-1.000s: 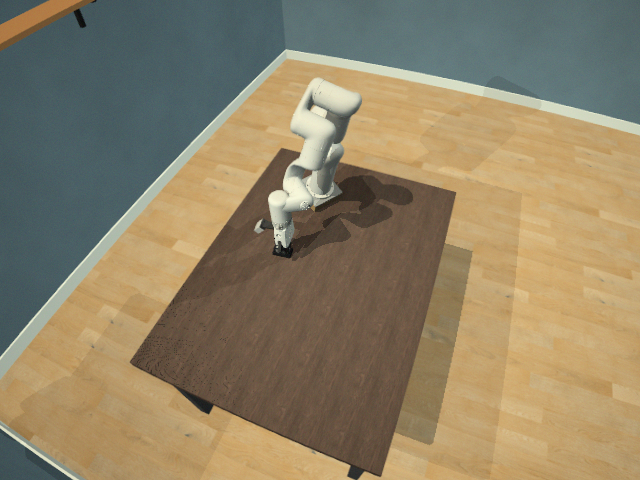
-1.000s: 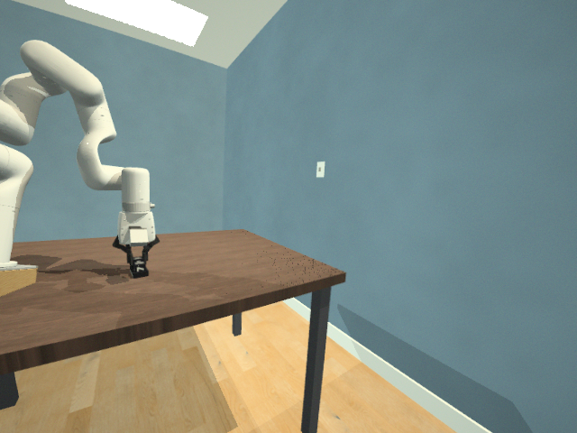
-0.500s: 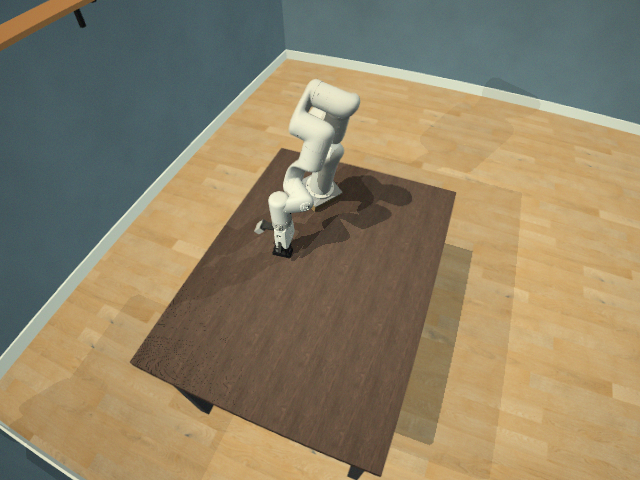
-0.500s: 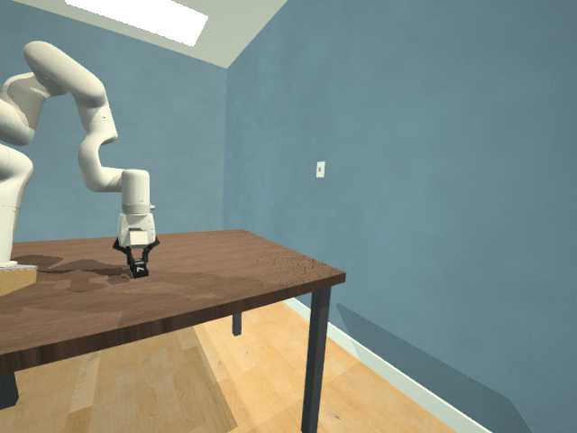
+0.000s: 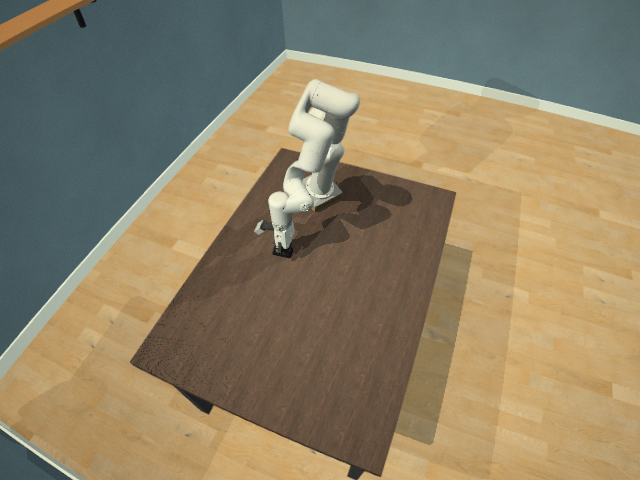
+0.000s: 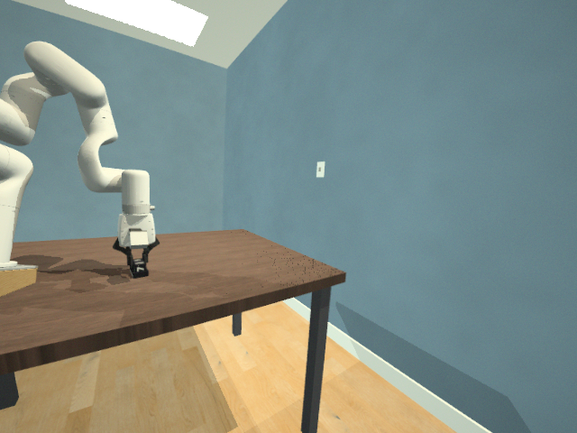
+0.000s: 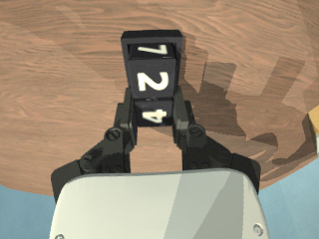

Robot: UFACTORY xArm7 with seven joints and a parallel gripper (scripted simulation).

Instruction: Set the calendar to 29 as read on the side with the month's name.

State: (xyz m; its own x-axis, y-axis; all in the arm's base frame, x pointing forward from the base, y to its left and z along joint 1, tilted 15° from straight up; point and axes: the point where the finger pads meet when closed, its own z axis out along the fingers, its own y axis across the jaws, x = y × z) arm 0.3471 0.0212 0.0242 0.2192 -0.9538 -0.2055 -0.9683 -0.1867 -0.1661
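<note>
Right now my hand is 30 mm above the black tray and 20 mm to the left of it.
</note>
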